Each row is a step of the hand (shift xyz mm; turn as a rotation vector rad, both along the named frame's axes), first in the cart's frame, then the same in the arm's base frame.
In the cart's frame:
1: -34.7 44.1 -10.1 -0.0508 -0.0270 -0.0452
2: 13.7 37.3 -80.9 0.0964 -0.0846 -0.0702
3: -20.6 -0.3 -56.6 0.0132 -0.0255 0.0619
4: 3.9 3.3 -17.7 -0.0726 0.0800 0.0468
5: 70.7 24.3 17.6 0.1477 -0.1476 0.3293
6: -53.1 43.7 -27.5 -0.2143 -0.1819 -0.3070
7: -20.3 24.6 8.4 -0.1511 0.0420 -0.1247
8: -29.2 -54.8 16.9 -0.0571 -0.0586 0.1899
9: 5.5 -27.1 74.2 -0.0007 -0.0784 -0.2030
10: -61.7 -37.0 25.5 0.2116 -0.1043 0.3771
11: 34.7 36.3 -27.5 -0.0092 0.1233 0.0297
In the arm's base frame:
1: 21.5 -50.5 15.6 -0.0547 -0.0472 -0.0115
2: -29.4 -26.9 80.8 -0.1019 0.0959 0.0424
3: -41.5 -34.8 26.3 0.0265 0.0400 -0.0485
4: -9.8 -3.2 15.3 0.0840 -0.0804 -0.0184
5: 34.9 57.3 37.4 0.1382 0.2850 -0.2274
6: 7.6 -71.5 17.6 -0.3606 -0.2075 -0.0135
7: 21.8 -24.8 -0.8 -0.0693 -0.1853 0.0316
8: -29.1 1.1 -57.4 0.0877 0.0302 -0.1848
9: 33.4 37.6 -61.1 -0.1982 -0.0309 0.0844
10: -12.9 -31.6 -68.3 0.2072 0.3381 -0.2016
11: 9.0 7.8 56.0 0.1074 -0.0473 0.0490

